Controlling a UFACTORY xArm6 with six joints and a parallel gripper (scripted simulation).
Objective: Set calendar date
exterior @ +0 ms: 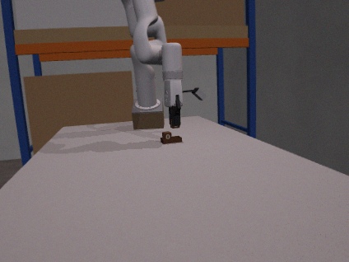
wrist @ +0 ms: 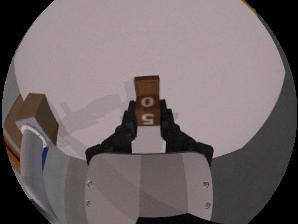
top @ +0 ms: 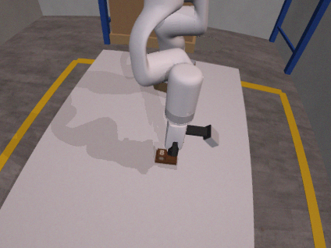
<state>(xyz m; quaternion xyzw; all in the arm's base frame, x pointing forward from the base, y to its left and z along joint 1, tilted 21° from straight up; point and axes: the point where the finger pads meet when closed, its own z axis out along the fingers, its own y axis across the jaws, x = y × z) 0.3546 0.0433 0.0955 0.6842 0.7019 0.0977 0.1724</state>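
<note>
The brown calendar tray lies 20 mm to the right of my hand and 80 mm below it. Also, from my hand: brown digit cube 10 mm below.
</note>
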